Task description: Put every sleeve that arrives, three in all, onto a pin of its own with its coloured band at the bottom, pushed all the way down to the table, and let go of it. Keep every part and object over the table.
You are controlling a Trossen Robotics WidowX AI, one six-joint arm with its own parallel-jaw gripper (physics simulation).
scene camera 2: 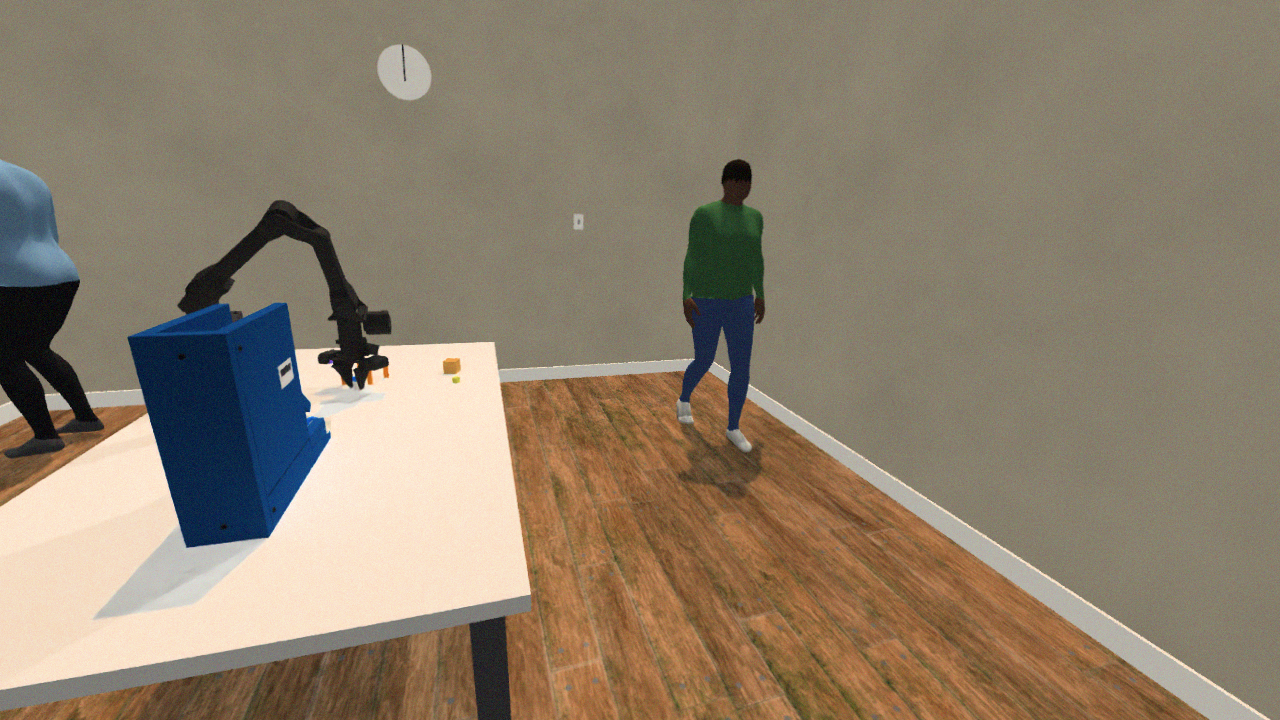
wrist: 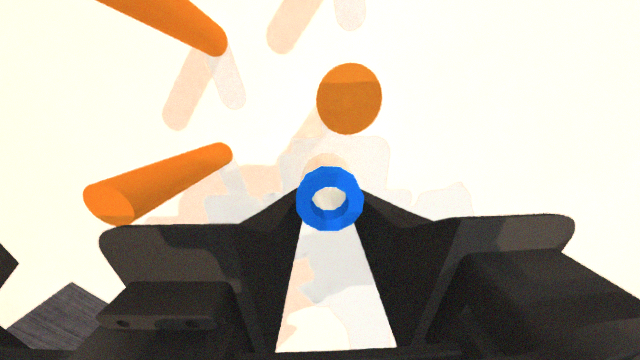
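Note:
My gripper (scene camera 2: pixel 356 384) (wrist: pixel 326 194) points down over the far part of the table and is shut on a blue sleeve. In the wrist view the sleeve (wrist: pixel 304 200) is seen end-on as a blue ring between the fingertips, its hole facing the camera; which end carries a coloured band cannot be told. One orange pin (wrist: pixel 349 98) stands just beyond the sleeve, seen nearly from above, apart from it. A second orange pin (wrist: pixel 160 175) is left of the fingers, and a third orange pin (wrist: pixel 190 25) is at the upper left. Orange pins also show beside the gripper in the scene view.
A tall blue dispenser (scene camera 2: pixel 205 429) stands on the white table (scene camera 2: pixel 429 501), with a small pale piece (scene camera 2: pixel 327 424) at its low outlet. An orange block (scene camera 2: pixel 452 366) and a small yellow-green piece (scene camera 2: pixel 455 379) lie near the table's right edge. Two people stand beyond the table.

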